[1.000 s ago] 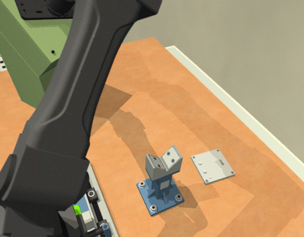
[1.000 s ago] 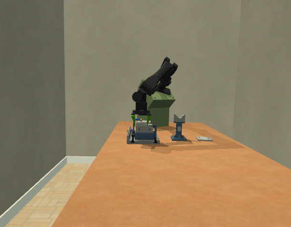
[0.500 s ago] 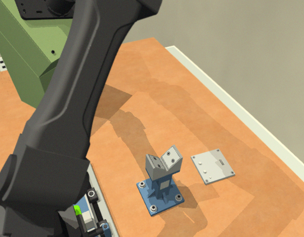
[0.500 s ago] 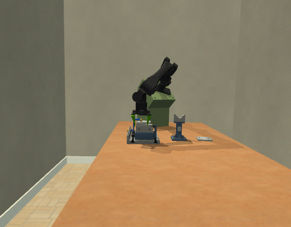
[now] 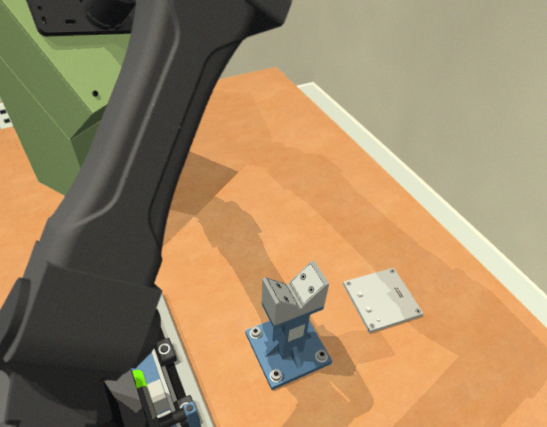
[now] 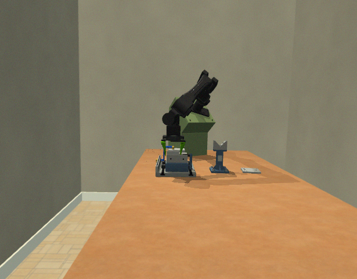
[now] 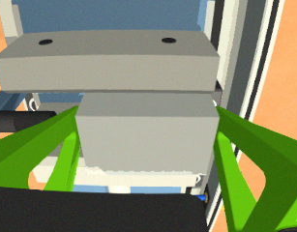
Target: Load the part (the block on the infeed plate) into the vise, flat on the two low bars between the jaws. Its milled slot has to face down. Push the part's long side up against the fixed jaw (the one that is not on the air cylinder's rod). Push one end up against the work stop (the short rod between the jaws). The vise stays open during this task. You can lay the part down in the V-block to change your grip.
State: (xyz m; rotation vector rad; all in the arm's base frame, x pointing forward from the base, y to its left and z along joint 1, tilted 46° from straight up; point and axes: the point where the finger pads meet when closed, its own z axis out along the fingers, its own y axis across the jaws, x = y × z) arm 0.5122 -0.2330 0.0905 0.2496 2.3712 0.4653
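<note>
Now: the grey part right at my hand. The rest, counted from my hand: fixed jaw 30 mm ahead, 20 mm to the left, 20 mm below; moving jaw 30 mm behind, 20 mm to the left, 20 mm below; work stop 70 mm to the left.
</note>
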